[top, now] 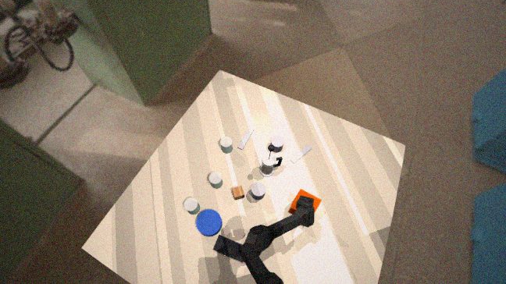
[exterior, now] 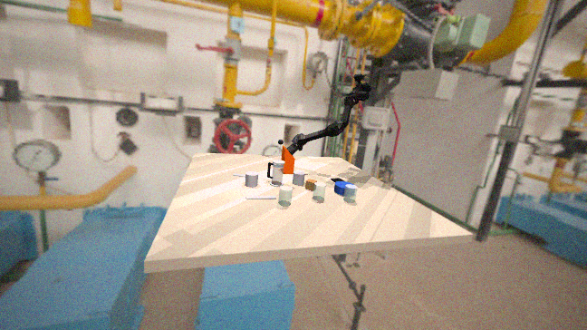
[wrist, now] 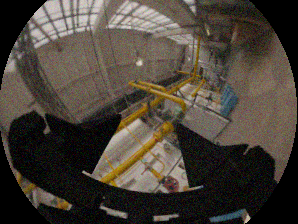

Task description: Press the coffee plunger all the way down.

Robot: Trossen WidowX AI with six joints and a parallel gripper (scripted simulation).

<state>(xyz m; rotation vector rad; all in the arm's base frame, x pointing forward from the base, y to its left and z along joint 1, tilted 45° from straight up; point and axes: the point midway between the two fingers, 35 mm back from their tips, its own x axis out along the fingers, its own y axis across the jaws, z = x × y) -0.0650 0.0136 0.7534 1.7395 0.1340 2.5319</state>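
Right now the coffee press is 72 cm to the right of my gripper tip, 57 cm below it and 19 cm ahead of it. The rest, counted from my gripper tip: brown block 68 cm below, 54 cm to the right, 30 cm ahead; then dark flat slab 70 cm below, 28 cm to the right, 24 cm ahead; then blue disc 68 cm below, 38 cm ahead, 35 cm to the right.
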